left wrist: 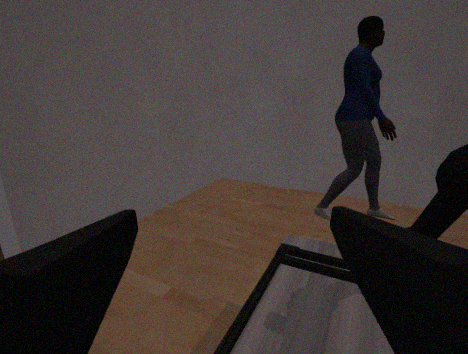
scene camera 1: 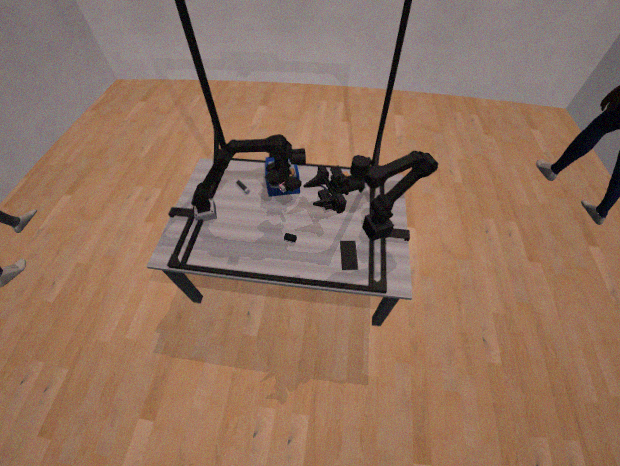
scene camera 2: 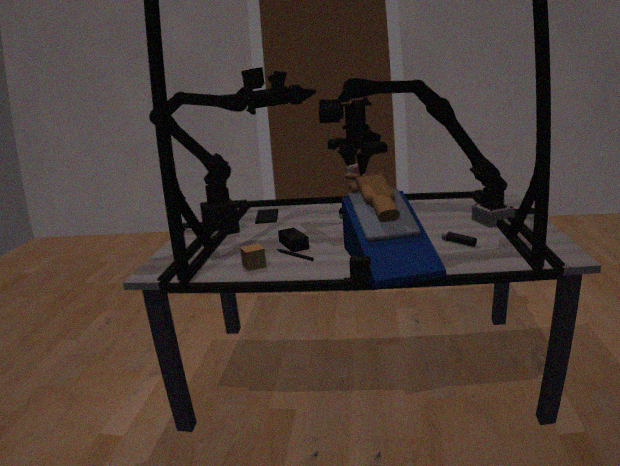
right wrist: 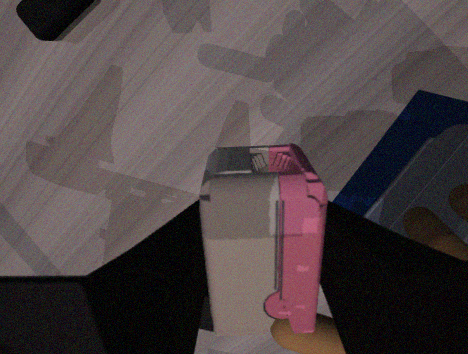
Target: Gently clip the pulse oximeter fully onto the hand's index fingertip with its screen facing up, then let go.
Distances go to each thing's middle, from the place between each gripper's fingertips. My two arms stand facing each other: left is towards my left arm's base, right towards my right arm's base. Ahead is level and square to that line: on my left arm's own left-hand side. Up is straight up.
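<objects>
My right hand is 10 mm below the pulse oximeter (right wrist: pixel 263 209). Counted from that same right hand, the black flat block (right wrist: pixel 44 27) is 160 mm below, 170 mm ahead and 40 mm to the left, while the blue block (scene camera 2: pixel 400 261) sits 130 mm below, 240 mm behind and 80 mm to the right.
My left hand is 23 cm above the pulse oximeter, 24 cm past it and 14 cm to the left of it. From my left hand I find the black flat block 40 cm below, 7 cm behind and 10 cm to the right. The blue block is 38 cm below my left hand, 48 cm behind it and 23 cm to the right of it.
</objects>
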